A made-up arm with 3 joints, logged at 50 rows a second.
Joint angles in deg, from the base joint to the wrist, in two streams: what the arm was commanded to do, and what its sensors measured. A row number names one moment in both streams.
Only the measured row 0 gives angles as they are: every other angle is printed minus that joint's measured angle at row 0.
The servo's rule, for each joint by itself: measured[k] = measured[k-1] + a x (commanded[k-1-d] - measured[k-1]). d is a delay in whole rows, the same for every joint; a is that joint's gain. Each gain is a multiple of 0.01, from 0.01 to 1. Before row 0 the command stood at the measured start. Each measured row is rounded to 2 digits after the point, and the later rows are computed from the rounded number. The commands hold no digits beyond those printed.
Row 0, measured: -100.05 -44.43 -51.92
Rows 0 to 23, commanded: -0.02 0.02 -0.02; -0.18 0.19 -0.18; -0.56 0.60 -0.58; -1.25 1.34 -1.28; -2.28 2.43 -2.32; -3.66 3.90 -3.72; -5.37 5.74 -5.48; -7.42 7.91 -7.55; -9.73 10.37 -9.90; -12.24 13.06 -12.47; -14.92 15.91 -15.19; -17.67 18.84 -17.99; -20.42 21.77 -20.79; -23.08 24.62 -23.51; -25.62 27.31 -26.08; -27.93 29.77 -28.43; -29.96 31.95 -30.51; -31.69 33.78 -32.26; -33.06 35.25 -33.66; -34.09 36.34 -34.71; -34.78 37.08 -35.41; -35.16 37.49 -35.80; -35.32 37.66 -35.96; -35.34 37.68 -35.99
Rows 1 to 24, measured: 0.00 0.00 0.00; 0.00 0.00 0.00; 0.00 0.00 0.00; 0.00 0.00 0.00; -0.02 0.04 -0.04; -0.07 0.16 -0.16; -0.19 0.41 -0.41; -0.40 0.83 -0.83; -0.73 1.47 -1.47; -1.19 2.37 -2.35; -1.81 3.53 -3.49; -2.60 4.97 -4.90; -3.56 6.67 -6.57; -4.70 8.61 -8.47; -6.00 10.76 -10.56; -7.44 13.07 -12.81; -9.00 15.50 -15.16; -10.66 17.98 -17.56; -12.39 20.46 -19.95; -14.15 22.87 -22.27; -15.90 25.16 -24.47; -17.62 27.28 -26.49; -19.27 29.18 -28.30; -20.82 30.84 -29.86
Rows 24 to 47, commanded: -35.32 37.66 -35.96; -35.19 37.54 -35.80; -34.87 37.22 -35.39; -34.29 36.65 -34.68; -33.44 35.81 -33.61; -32.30 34.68 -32.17; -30.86 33.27 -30.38; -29.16 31.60 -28.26; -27.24 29.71 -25.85; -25.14 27.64 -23.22; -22.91 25.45 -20.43; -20.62 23.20 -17.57; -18.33 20.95 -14.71; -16.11 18.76 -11.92; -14.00 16.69 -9.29; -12.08 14.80 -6.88; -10.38 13.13 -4.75; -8.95 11.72 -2.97; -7.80 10.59 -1.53; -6.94 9.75 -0.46; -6.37 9.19 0.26; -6.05 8.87 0.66; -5.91 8.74 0.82; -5.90 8.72 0.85
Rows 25 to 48, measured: -22.25 32.24 -31.17; -23.56 33.38 -32.22; -24.74 34.28 -33.05; -25.80 34.99 -33.69; -26.74 35.53 -34.15; -27.55 35.88 -34.42; -28.22 36.04 -34.48; -28.74 35.99 -34.29; -29.10 35.71 -33.82; -29.28 35.20 -33.06; -29.27 34.44 -32.00; -29.07 33.45 -30.65; -28.68 32.23 -29.02; -28.10 30.81 -27.13; -27.35 29.21 -25.03; -26.45 27.48 -22.76; -25.42 25.65 -20.38; -24.28 23.77 -17.94; -23.06 21.89 -15.51; -21.79 20.05 -13.14; -20.51 18.30 -10.90; -19.24 16.68 -8.84; -18.01 15.22 -7.00; -16.85 13.95 -5.40
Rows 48 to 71, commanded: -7.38 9.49 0.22; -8.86 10.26 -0.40; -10.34 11.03 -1.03; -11.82 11.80 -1.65; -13.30 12.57 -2.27; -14.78 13.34 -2.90; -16.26 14.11 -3.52; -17.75 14.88 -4.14; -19.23 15.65 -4.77; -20.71 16.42 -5.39; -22.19 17.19 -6.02; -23.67 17.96 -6.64; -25.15 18.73 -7.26; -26.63 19.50 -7.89; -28.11 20.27 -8.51; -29.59 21.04 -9.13; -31.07 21.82 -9.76; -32.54 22.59 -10.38; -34.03 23.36 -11.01; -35.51 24.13 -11.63; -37.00 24.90 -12.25; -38.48 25.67 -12.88; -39.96 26.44 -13.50; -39.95 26.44 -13.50
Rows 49 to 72, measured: -15.77 12.88 -4.07; -14.78 12.01 -2.99; -13.89 11.32 -2.15; -13.24 10.94 -1.63; -12.80 10.80 -1.36; -12.55 10.85 -1.29; -12.48 11.05 -1.37; -12.56 11.37 -1.57; -12.78 11.78 -1.86; -13.13 12.27 -2.23; -13.59 12.82 -2.65; -14.15 13.41 -3.12; -14.81 14.04 -3.62; -15.55 14.70 -4.15; -16.36 15.38 -4.70; -17.24 16.08 -5.26; -18.18 16.80 -5.84; -19.17 17.53 -6.43; -20.21 18.27 -7.02; -21.30 19.02 -7.62; -22.42 19.77 -8.23; -23.58 20.52 -8.84; -24.77 21.28 -9.45; -25.99 22.04 -10.07
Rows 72 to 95, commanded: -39.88 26.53 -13.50; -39.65 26.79 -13.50; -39.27 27.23 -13.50; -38.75 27.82 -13.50; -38.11 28.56 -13.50; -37.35 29.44 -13.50; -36.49 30.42 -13.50; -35.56 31.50 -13.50; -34.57 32.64 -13.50; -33.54 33.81 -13.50; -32.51 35.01 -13.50; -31.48 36.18 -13.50; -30.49 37.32 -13.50; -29.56 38.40 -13.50; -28.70 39.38 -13.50; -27.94 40.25 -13.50; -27.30 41.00 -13.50; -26.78 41.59 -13.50; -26.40 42.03 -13.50; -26.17 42.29 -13.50; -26.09 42.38 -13.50; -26.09 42.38 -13.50; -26.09 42.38 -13.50; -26.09 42.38 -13.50
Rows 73 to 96, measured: -27.24 22.80 -10.69; -28.51 23.56 -11.31; -29.65 24.16 -11.79; -30.67 24.66 -12.17; -31.57 25.11 -12.46; -32.34 25.56 -12.69; -32.98 26.03 -12.87; -33.49 26.56 -13.01; -33.88 27.16 -13.12; -34.14 27.84 -13.20; -34.28 28.61 -13.27; -34.31 29.46 -13.32; -34.23 30.37 -13.36; -34.06 31.34 -13.39; -33.80 32.36 -13.41; -33.47 33.40 -13.43; -33.08 34.45 -13.45; -32.64 35.49 -13.46; -32.17 36.49 -13.47; -31.68 37.44 -13.48; -31.19 38.31 -13.48; -30.71 39.09 -13.48; -30.26 39.76 -13.48; -29.84 40.31 -13.48
